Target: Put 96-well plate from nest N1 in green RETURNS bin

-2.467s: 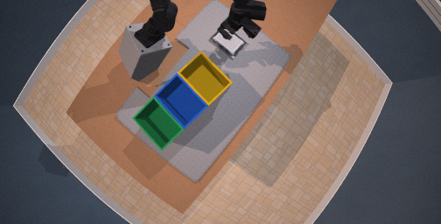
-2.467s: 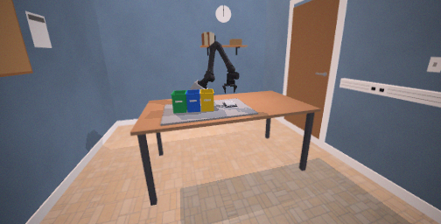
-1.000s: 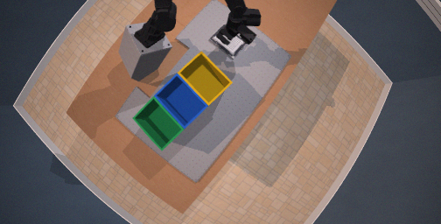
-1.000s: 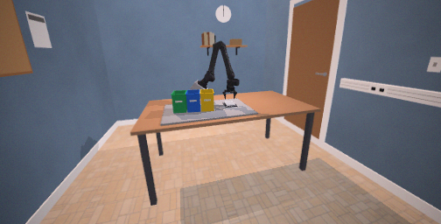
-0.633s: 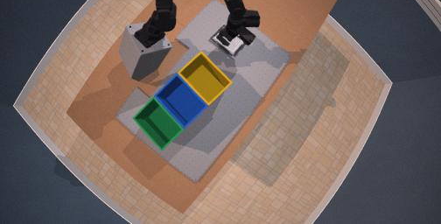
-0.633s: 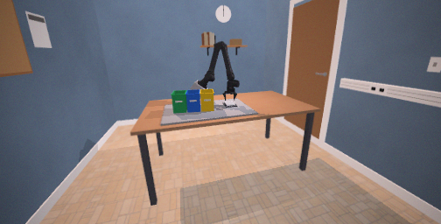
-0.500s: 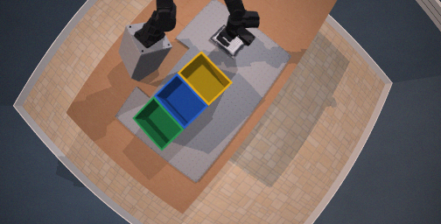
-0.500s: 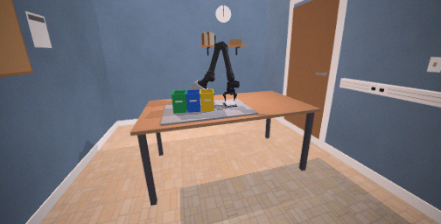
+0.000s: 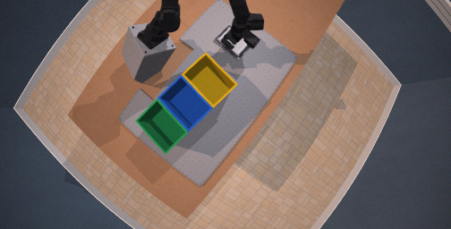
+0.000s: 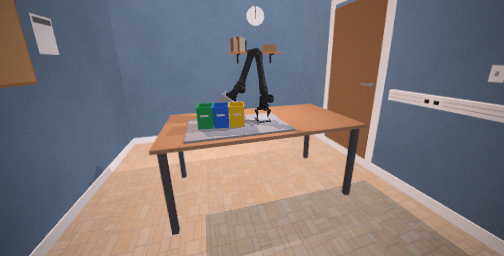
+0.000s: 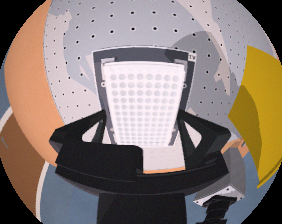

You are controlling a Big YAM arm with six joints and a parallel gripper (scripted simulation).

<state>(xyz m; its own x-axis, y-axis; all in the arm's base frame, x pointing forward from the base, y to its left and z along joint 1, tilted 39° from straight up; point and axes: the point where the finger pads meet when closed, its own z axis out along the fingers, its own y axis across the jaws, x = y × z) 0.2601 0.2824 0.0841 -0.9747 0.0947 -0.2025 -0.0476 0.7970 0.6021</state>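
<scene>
Now: hand 1 cm above the white 96-well plate. From my hand the other things lie so: yellow bin 25 cm to the right, 7 cm ahead, 6 cm above; dark plate nest 2 cm below; blue bin 38 cm to the right, 6 cm ahead, 6 cm above.
</scene>
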